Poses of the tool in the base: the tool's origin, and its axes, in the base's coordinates. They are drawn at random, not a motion.
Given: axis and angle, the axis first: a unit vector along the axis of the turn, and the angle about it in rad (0 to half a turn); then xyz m.
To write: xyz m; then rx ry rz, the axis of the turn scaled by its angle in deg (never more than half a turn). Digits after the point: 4 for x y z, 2 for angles.
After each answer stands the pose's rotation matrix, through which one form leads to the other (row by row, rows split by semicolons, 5 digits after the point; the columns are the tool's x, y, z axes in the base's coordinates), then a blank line. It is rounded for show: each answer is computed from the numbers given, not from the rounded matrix.
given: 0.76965 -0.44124 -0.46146 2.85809 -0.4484 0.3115 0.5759
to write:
-0.4484 0.3115 0.5759 126.04 -72.26 -75.57
0.20100 -0.53657 -0.81957; -0.79472 -0.57847 0.18381; -0.57272 0.61439 -0.54269

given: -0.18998 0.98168 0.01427 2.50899 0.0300 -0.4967 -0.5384
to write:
0.0300 -0.4967 -0.5384 -27.31 141.12 2.05
-0.74129 -0.34535 0.57552; -0.32848 0.93443 0.13763; -0.58531 -0.08702 -0.80612

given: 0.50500 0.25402 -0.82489 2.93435 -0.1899 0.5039 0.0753
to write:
-0.1899 0.5039 0.0753 84.90 42.71 -138.69
-0.47401 0.42355 -0.77196; 0.08408 -0.85093 -0.51851; -0.87650 -0.31069 0.36773

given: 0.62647 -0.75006 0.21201 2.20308 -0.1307 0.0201 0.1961
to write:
-0.1307 0.0201 0.1961 79.08 -94.68 26.76
0.03342 -0.91861 -0.39375; -0.57656 0.30408 -0.75836; 0.81637 0.25236 -0.51948

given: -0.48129 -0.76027 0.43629 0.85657 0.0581 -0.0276 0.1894
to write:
0.0581 -0.0276 0.1894 -23.62 -37.31 21.41
0.73494 -0.20343 -0.64690; 0.45589 0.85443 0.24924; 0.50202 -0.47809 0.72070

